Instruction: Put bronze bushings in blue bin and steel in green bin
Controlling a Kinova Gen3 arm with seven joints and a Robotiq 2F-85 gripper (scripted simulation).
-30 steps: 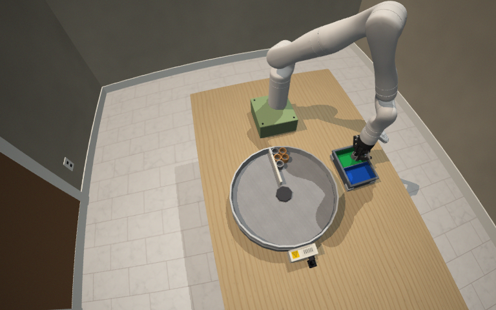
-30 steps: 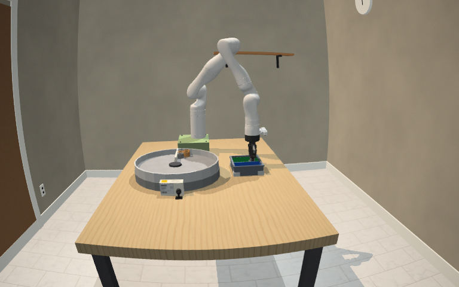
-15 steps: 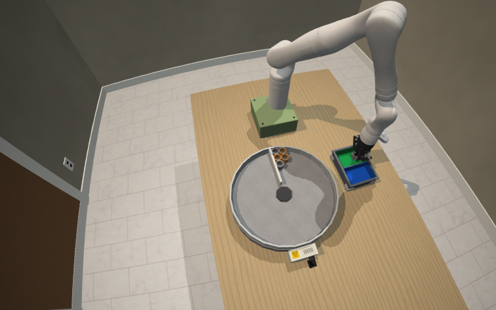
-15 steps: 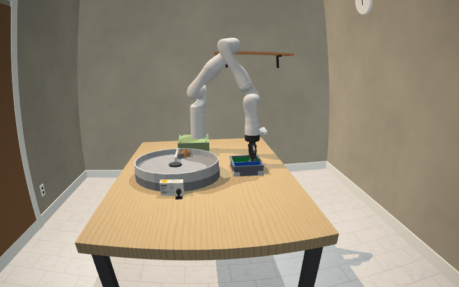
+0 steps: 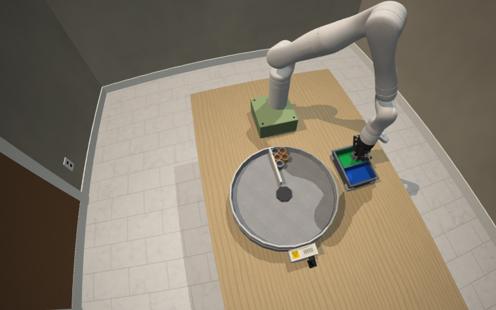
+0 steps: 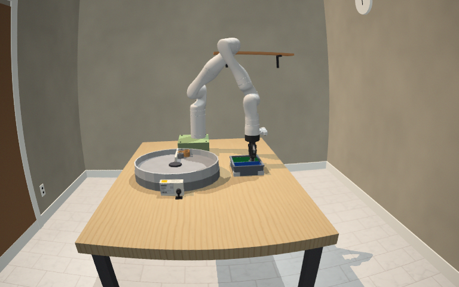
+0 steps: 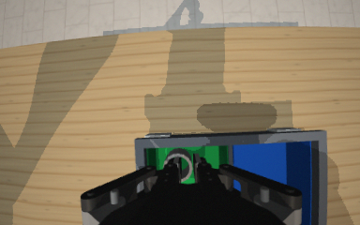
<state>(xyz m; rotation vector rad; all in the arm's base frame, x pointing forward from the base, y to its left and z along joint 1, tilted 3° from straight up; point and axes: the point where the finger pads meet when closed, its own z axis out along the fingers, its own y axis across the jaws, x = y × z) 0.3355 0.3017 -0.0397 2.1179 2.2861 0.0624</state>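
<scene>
My hand is 5 cm short of the blue bin, 3 cm to the left of it and 1 cm above it. Round my hand: turntable (38 cm to the right, 12 cm ahead, 2 cm above).
</scene>
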